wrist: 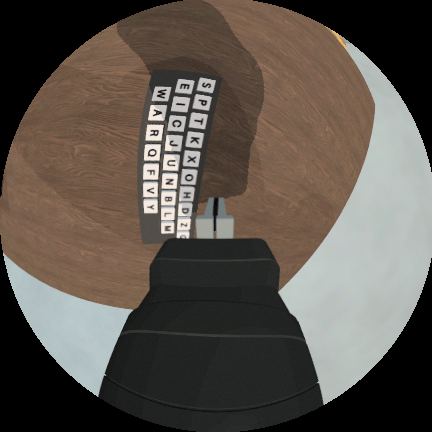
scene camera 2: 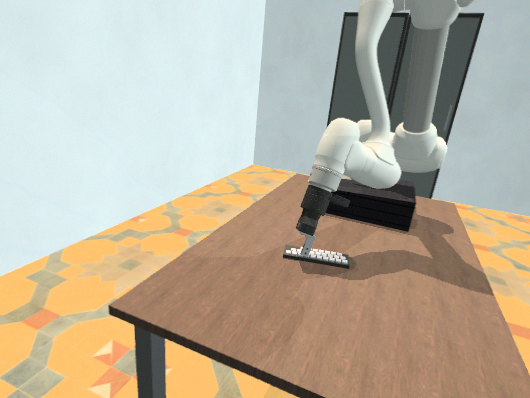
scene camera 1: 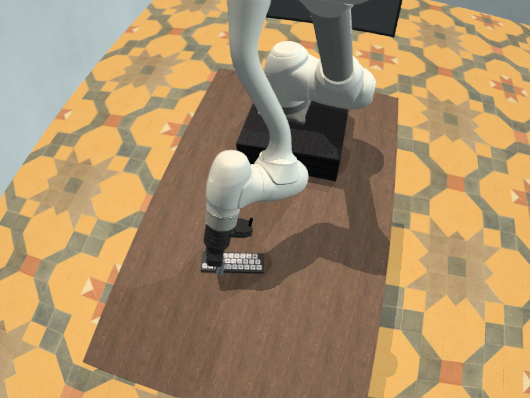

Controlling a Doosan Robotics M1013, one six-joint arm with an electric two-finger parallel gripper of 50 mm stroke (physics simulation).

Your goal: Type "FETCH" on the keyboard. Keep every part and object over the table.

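Places are measured from the arm's base along level axes (x ahead, y left, z up), in metres.
Where they show: gripper, fingertip midpoint: [wrist: 215,207] [scene camera 2: 304,255] [scene camera 1: 218,273]; arm's base, link origin: [scene camera 1: 286,105].
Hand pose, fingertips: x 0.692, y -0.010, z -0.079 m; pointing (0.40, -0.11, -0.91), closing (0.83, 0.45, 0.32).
Each offset is from my fingertips to the centre of the thing. Level surfaces: height alone.
The keyboard @[0.057 m back, 0.021 m left, 0.020 m down] [scene camera 1: 243,261] [scene camera 2: 325,257] [wrist: 172,143] lies flat on the table, dark with white letter keys. In the wrist view, F @[0.074 m back, 0.011 m left, 0.014 m down] [wrist: 150,172] is in the left column, E @[0.080 m back, 0.099 m left, 0.014 m down] [wrist: 184,86] tops the middle column with C @[0.070 m back, 0.062 m left, 0.014 m down] [wrist: 176,123] below it, and T @[0.053 m back, 0.072 m left, 0.014 m down] [wrist: 198,121] and H @[0.031 m back, 0.000 m left, 0.014 m down] [wrist: 186,195] are in the right column. My gripper [scene camera 1: 219,272] [scene camera 2: 305,254] [wrist: 215,207] is shut and empty, tilted. Its tips appear beside H and D, by the keyboard's long edge, in the wrist view. Whether they touch anything cannot be told. The G key is partly hidden by the gripper body.
The brown wooden table @[0.029 m down] [scene camera 1: 280,325] [scene camera 2: 375,325] [wrist: 300,150] carries the black base block [scene camera 1: 290,150] [scene camera 2: 370,212] of the arm, behind the keyboard. The arm's shadow falls across the table beside the keyboard. The table's edges show in both scene views.
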